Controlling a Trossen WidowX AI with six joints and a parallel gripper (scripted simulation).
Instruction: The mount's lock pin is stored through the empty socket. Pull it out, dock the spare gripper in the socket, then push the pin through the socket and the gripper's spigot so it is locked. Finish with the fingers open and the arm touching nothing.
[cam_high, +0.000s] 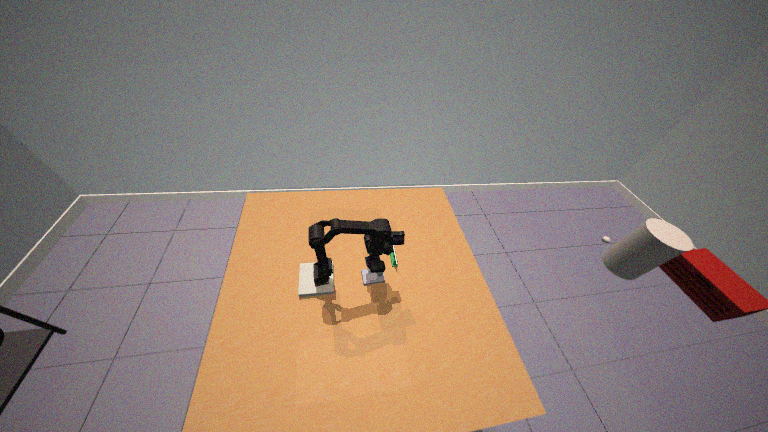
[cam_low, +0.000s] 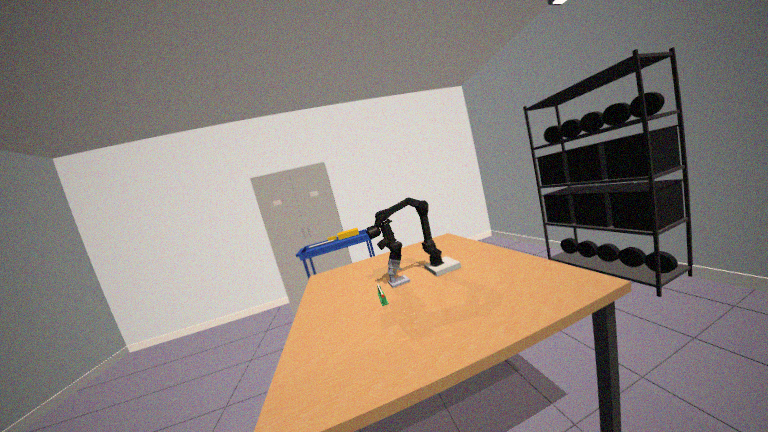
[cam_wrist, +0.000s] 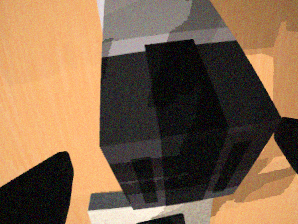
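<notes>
My gripper tip is now 3 cm above the spare gripper and 2 cm short of it. Round my gripper tip: grey mount 10 cm below, 3 cm ahead; then green strip 17 cm ahead, 13 cm below, 10 cm to the left.
</notes>
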